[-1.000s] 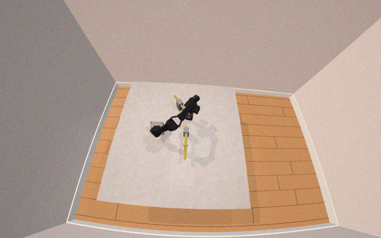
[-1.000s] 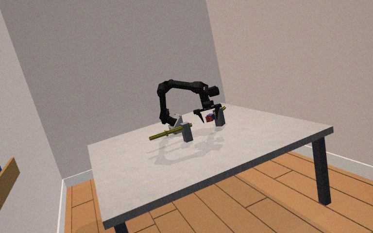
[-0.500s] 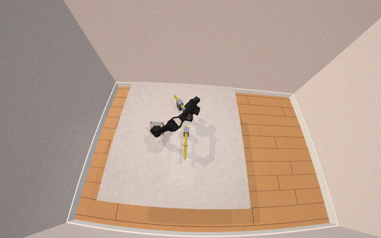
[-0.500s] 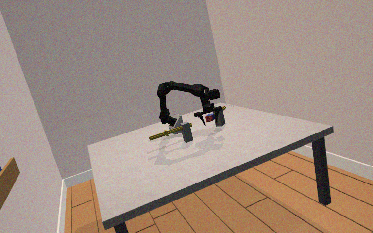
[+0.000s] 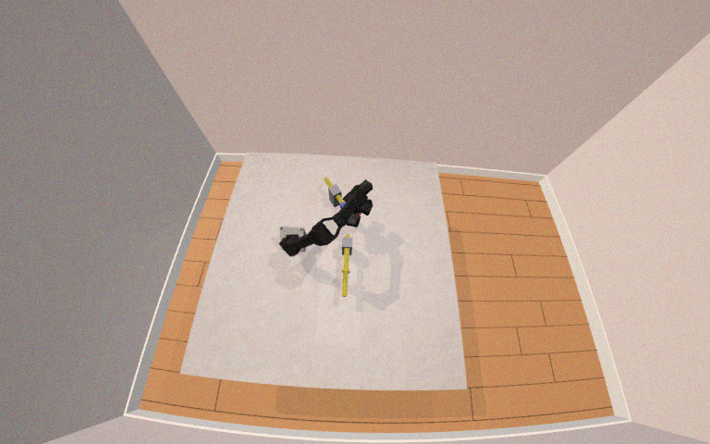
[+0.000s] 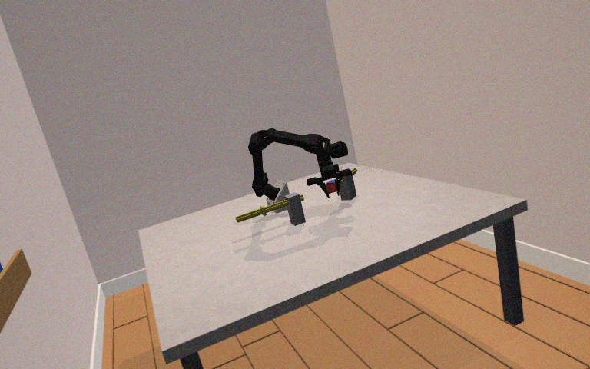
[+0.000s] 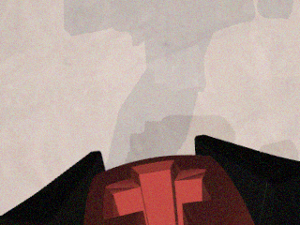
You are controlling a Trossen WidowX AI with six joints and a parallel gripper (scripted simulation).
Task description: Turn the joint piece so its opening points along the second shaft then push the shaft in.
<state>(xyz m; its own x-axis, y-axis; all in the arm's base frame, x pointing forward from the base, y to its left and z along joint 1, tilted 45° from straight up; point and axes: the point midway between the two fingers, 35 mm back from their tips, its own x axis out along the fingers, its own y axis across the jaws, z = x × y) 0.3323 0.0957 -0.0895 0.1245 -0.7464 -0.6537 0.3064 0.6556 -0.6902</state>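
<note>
The red square joint piece lies 30 mm above my gripper tip, 20 mm behind it and 10 mm to the left of it.
</note>
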